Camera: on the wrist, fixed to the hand. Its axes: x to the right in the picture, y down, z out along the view.
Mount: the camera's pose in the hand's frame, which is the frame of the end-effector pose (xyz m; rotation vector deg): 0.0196 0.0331 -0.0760 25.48 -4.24 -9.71
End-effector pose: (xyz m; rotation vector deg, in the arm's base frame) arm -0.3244 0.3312 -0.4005 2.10 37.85 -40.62
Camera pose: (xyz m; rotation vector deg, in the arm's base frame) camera -0.3348 0.3638 -0.4785 20.94 24.53 -57.66
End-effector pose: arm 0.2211 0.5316 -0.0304 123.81 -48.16 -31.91
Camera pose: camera 0.2679 0.5372 0.0406 151.80 -51.02 -33.13
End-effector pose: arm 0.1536 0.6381 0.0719 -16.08 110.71 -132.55
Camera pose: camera 0.1172 0.7012 0.0277 -27.95 77.65 -155.42
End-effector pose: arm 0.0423 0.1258 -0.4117 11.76 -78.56 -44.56
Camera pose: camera 0.1251 0.1156 -0.3947 37.41 -91.70 -35.18
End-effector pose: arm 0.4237 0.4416 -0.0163 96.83 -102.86 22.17
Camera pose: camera 0.4107 0.4768 0.0601 124.18 -96.54 39.88
